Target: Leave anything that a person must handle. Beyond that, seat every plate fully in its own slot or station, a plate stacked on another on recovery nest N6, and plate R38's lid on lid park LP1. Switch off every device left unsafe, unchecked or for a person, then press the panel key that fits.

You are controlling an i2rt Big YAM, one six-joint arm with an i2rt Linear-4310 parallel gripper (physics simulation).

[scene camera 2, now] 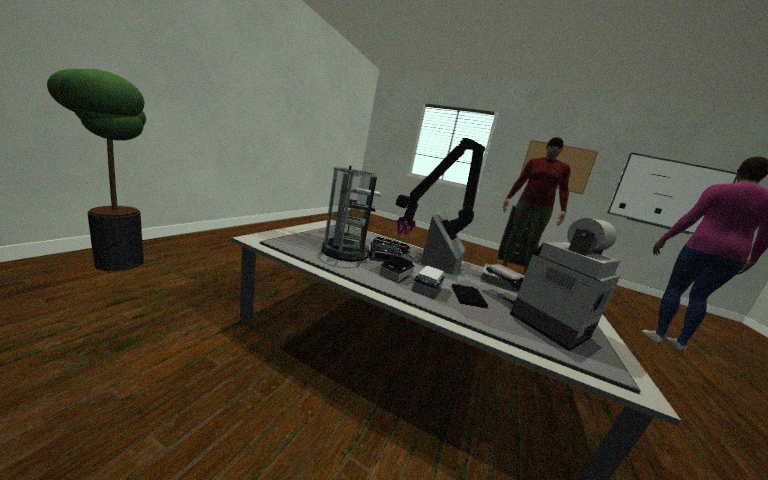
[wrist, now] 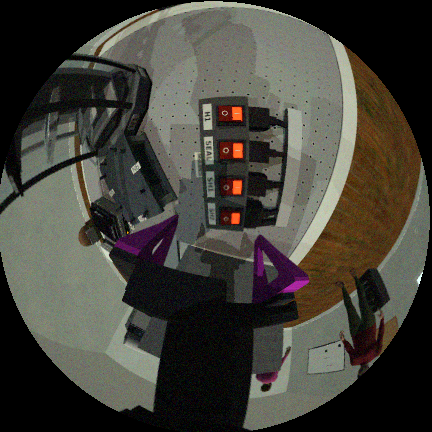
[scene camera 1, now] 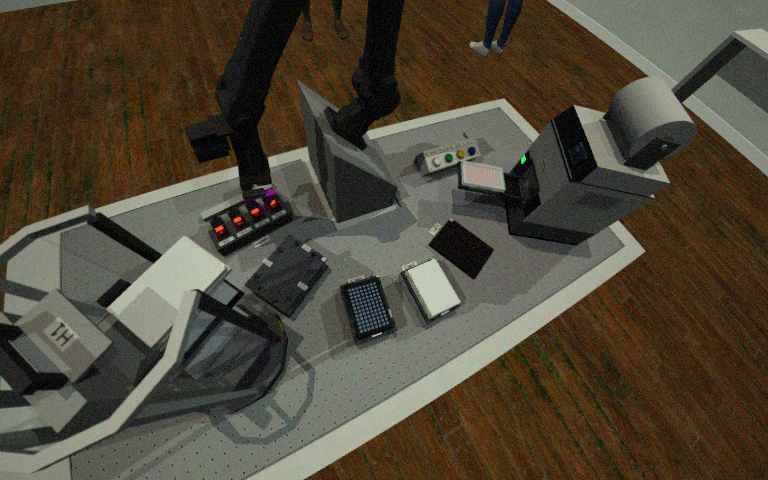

same spot on plate hotel: (scene camera 2: 352,192) = (scene camera 1: 188,399)
